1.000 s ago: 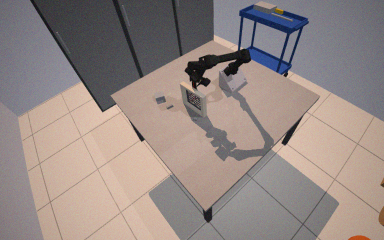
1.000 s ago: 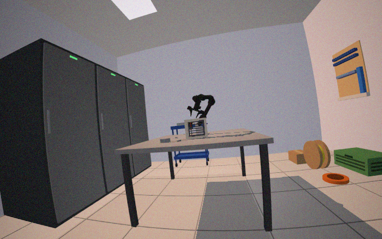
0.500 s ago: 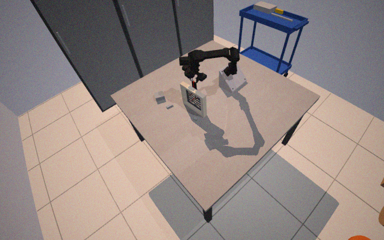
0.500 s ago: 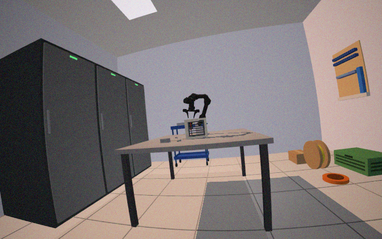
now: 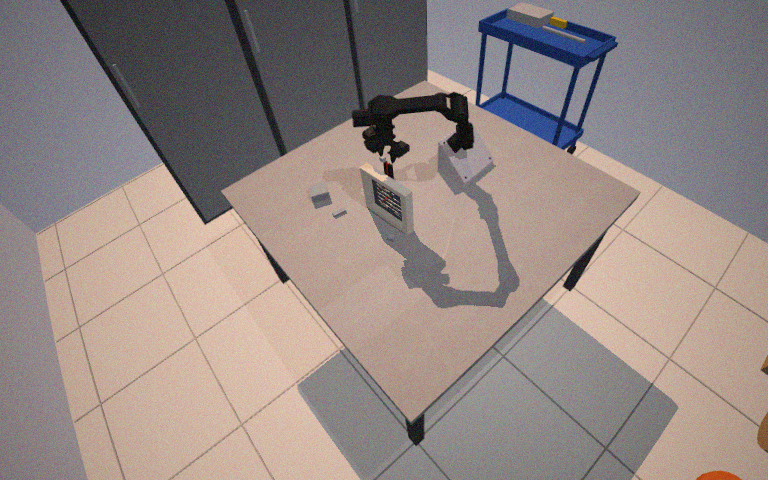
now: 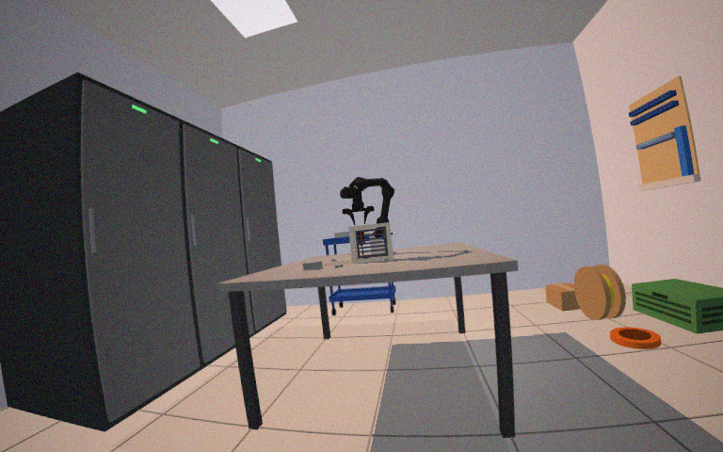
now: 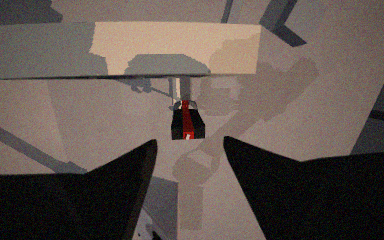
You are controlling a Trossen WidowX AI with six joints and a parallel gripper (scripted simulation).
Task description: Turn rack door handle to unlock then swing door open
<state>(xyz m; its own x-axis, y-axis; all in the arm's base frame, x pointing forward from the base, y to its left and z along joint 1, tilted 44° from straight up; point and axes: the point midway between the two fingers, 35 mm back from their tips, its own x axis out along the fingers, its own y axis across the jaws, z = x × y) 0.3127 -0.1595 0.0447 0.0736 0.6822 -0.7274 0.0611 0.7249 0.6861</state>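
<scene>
Now: gripper tip 1 cm past the door handle and 10 cm above it. From my gripper tip the other things lie so: flat grey piece 18 cm ahead, 12 cm to the right, 21 cm below.
</scene>
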